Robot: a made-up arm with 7 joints. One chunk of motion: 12 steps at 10 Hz.
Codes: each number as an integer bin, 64 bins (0 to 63) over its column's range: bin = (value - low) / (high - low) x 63, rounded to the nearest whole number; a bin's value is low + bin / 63 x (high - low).
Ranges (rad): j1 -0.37..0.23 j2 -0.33..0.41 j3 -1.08..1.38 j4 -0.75..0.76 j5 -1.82..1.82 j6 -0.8..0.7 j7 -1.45..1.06
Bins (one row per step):
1: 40 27 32 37 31 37 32
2: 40 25 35 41 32 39 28
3: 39 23 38 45 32 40 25
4: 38 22 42 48 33 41 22
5: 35 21 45 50 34 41 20
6: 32 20 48 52 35 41 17
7: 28 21 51 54 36 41 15
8: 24 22 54 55 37 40 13
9: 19 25 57 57 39 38 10
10: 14 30 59 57 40 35 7
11: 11 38 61 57 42 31 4
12: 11 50 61 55 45 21 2
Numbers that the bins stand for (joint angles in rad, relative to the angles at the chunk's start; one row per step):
1: 0.0110 -0.0129 0.1695 0.1368 -0.0289 0.0810 -0.1751
2: 0.0110 -0.0363 0.2867 0.2327 0.0289 0.1286 -0.3344
3: 0.0014 -0.0598 0.4038 0.3286 0.0289 0.1524 -0.4540
4: -0.0081 -0.0716 0.5600 0.4005 0.0867 0.1762 -0.5735
5: -0.0367 -0.0833 0.6771 0.4484 0.1444 0.1762 -0.6532
6: -0.0652 -0.0951 0.7943 0.4963 0.2022 0.1762 -0.7727
7: -0.1033 -0.0833 0.9114 0.5443 0.2600 0.1762 -0.8524
8: -0.1414 -0.0716 1.0286 0.5683 0.3178 0.1524 -0.9321
9: -0.1890 -0.0363 1.1457 0.6162 0.4333 0.1048 -1.0516
10: -0.2367 0.0224 1.2238 0.6162 0.4911 0.0333 -1.1711
11: -0.2652 0.1163 1.3019 0.6162 0.6067 -0.0619 -1.2906
12: -0.2652 0.2573 1.3019 0.5683 0.7800 -0.3000 -1.3703

